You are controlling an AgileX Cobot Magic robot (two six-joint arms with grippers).
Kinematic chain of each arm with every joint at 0, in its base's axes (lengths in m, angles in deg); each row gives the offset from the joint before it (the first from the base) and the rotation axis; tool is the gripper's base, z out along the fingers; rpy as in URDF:
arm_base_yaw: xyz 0 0 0.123 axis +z
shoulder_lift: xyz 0 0 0 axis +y
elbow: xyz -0.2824 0 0.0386 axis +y
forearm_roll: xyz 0.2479 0 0.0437 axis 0.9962 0 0.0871
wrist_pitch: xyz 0 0 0 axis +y
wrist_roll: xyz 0.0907 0 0.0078 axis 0.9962 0 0.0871
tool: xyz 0 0 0 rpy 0 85 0
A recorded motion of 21 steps. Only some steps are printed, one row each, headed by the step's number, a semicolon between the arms.
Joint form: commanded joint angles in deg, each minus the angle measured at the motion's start. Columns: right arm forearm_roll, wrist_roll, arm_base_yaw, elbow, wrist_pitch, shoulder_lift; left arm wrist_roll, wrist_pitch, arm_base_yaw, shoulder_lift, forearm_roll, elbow.
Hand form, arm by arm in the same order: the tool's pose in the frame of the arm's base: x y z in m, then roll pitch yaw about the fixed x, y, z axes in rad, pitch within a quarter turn. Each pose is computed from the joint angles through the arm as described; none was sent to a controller.
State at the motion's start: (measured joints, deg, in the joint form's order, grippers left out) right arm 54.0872 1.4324 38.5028 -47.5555 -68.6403 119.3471; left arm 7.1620 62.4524 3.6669 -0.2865 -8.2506 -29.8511
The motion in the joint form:
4: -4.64 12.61 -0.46 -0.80 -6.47 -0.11; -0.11 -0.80 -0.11 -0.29 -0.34 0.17
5: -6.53 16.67 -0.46 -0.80 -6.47 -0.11; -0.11 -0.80 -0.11 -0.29 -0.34 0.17
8: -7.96 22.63 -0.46 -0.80 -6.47 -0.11; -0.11 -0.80 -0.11 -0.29 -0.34 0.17
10: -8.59 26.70 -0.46 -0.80 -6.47 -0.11; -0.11 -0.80 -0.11 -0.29 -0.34 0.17
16: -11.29 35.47 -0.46 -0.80 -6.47 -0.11; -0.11 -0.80 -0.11 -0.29 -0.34 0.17
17: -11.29 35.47 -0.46 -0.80 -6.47 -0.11; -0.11 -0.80 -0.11 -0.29 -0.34 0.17
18: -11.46 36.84 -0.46 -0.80 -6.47 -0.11; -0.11 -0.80 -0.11 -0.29 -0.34 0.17
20: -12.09 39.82 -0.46 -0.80 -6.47 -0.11; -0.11 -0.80 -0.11 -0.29 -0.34 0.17
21: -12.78 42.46 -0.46 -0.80 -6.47 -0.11; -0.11 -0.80 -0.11 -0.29 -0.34 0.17
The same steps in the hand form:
4: 0.3215 0.1667 0.1326 1.5290 1.0096 1.3745; -0.0089 -0.0126 0.2816 -3.1150 1.1189 3.0866
5: 0.3218 0.1694 0.1334 1.5160 0.9477 1.3957; -0.0089 -0.0126 0.2816 -3.1150 1.1189 3.0866
8: 0.3221 0.1715 0.1341 1.5114 0.8507 1.4185; -0.0089 -0.0126 0.2816 -3.1150 1.1189 3.0866
10: 0.3221 0.1724 0.1344 1.5111 0.7829 1.4313; -0.0089 -0.0126 0.2816 -3.1150 1.1189 3.0866
16: 0.3224 0.1764 0.1356 1.5017 0.6439 1.4756; -0.0089 -0.0126 0.2816 -3.1150 1.1189 3.0866
17: 0.3224 0.1764 0.1356 1.5017 0.6439 1.4756; -0.0089 -0.0126 0.2816 -3.1150 1.1189 3.0866
18: 0.3224 0.1766 0.1356 1.5019 0.6209 1.4797; -0.0089 -0.0126 0.2816 -3.1150 1.1189 3.0866
20: 0.3224 0.1776 0.1359 1.5006 0.5723 1.4920; -0.0089 -0.0126 0.2816 -3.1150 1.1189 3.0866
21: 0.3224 0.1786 0.1362 1.4988 0.5300 1.5048; -0.0089 -0.0126 0.2816 -3.1150 1.1189 3.0866

